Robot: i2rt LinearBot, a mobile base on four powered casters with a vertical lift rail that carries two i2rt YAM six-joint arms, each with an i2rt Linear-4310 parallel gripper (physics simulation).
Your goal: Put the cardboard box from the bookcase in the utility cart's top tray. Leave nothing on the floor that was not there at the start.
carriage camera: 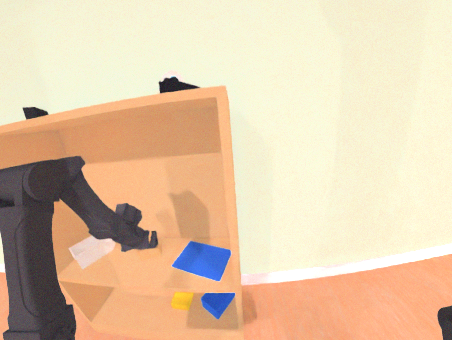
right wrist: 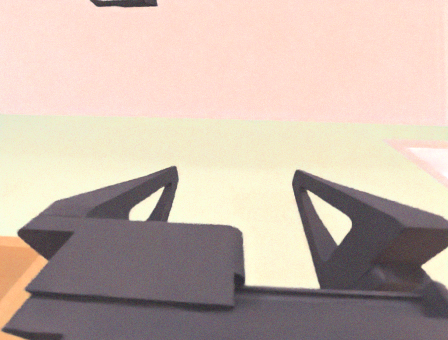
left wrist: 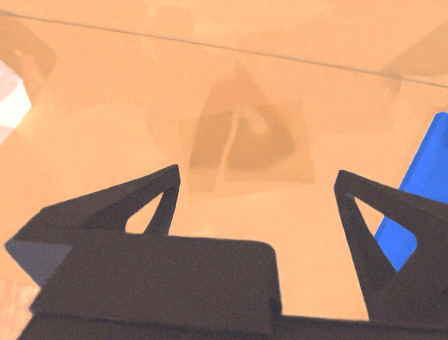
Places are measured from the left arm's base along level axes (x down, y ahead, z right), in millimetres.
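Pixels of known places: left gripper, fingertip midpoint: (carriage camera: 147,244) (left wrist: 255,175); right gripper, fingertip midpoint: (right wrist: 234,174).
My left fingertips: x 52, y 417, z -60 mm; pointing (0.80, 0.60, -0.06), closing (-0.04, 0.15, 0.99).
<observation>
For each thing: its top centre in the pictures, then the offset to it from my left fingertips. "spot": a spot on its surface instead.
- cardboard box, top centre: (left wrist: 245,151) (carriage camera: 148,245) dx +20, dy +16, dz -8 mm
- white block, surface spot: (left wrist: 12,107) spot: dx +55, dy +22, dz -226 mm
- flat blue item, top centre: (carriage camera: 202,257) dx +62, dy -12, dz +239 mm
- yellow block, top centre: (carriage camera: 183,291) dx +377, dy +34, dz +75 mm
- blue block, top centre: (carriage camera: 218,291) dx +348, dy +17, dz +274 mm
- black object, top centre: (carriage camera: 184,73) dx -607, dy -14, dz +275 mm
The cardboard box (carriage camera: 150,253) (left wrist: 250,137) is a small tan block, close in colour to the wood, on the upper visible shelf of the bookcase (carriage camera: 232,190) (right wrist: 14,270). It is partly hidden behind my left gripper in the carriage view, and shadow falls across it. My left gripper (carriage camera: 151,239) (left wrist: 255,175) is open and empty. It is inside the bookcase above the shelf, with the box beyond and roughly between its fingertips in the left wrist view. My right gripper (right wrist: 234,174) is open and empty in front of the pale wall. The utility cart does not show.
On the same shelf, a white block (carriage camera: 91,253) (left wrist: 12,107) lies left and a flat blue item (carriage camera: 202,261) (left wrist: 425,172) lies right. The compartment below holds a yellow block (carriage camera: 182,300) and a blue block (carriage camera: 218,303). A black object (carriage camera: 175,85) shows at the bookcase's top edge.
</observation>
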